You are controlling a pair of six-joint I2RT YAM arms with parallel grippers.
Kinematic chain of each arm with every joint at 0, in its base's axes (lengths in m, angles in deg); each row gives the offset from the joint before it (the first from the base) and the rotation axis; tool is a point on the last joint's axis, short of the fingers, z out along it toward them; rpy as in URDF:
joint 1: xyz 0 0 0.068 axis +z
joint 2: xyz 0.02 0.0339 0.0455 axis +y
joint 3: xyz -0.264 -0.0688 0 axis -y
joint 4: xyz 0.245 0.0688 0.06 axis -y
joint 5: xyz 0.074 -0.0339 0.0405 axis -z
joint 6: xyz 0.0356 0 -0.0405 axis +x
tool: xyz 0 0 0 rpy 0 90 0
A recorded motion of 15 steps. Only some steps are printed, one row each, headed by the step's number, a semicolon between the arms.
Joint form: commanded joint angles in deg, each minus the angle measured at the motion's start. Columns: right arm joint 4, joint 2, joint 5, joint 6, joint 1, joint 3; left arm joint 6, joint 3, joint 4, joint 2, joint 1, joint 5.
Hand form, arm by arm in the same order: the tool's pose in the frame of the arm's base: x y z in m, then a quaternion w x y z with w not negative. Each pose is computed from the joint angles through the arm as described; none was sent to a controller.
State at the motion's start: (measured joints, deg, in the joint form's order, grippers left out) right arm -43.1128 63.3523 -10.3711 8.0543 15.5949 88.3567; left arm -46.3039 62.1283 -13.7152 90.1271 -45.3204 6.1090
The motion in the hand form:
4: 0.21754 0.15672 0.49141 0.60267 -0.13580 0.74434 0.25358; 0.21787 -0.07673 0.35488 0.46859 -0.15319 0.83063 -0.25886
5: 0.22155 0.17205 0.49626 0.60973 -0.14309 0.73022 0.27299; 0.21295 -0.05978 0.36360 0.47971 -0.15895 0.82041 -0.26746
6: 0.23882 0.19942 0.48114 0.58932 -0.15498 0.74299 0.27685; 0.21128 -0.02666 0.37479 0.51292 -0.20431 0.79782 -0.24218
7: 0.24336 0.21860 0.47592 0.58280 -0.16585 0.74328 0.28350; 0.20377 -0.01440 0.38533 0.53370 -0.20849 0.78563 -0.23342
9: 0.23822 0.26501 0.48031 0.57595 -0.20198 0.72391 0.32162; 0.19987 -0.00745 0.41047 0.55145 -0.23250 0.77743 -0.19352
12: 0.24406 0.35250 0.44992 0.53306 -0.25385 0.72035 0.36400; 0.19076 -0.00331 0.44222 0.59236 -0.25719 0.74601 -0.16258
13: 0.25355 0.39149 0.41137 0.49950 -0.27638 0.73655 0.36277; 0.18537 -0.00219 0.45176 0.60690 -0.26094 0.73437 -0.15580
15: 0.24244 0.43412 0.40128 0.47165 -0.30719 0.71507 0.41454; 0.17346 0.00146 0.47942 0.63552 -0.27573 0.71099 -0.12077
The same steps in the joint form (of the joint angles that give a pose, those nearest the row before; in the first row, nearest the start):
4: 14.98 11.16 13.34 4.86 20.57 5.94; 6.47 -2.36 -11.59 -30.40 25.77 -7.09
5: 17.69 13.53 13.36 5.30 22.62 7.78; 7.36 -2.01 -12.21 -32.54 30.07 -3.42
6: 18.93 18.51 13.62 5.83 24.64 8.93; 8.24 -1.05 -12.39 -34.21 38.82 -1.99
7: 19.99 21.34 14.15 5.92 26.75 10.24; 9.64 0.00 -12.91 -35.79 42.21 -0.76
9: 21.75 27.58 13.98 6.01 32.81 16.47; 10.53 6.56 -17.82 -34.50 43.30 -5.48
12: 23.94 41.82 12.05 7.14 39.85 26.38; 10.53 12.99 -19.59 -34.05 43.30 -11.63
13: 24.65 49.08 10.91 7.50 41.52 28.78; 10.79 14.58 -19.77 -34.40 43.30 -13.13
15: 25.62 56.58 6.44 9.16 44.94 36.83; 12.28 21.15 -22.66 -33.62 43.30 -18.40

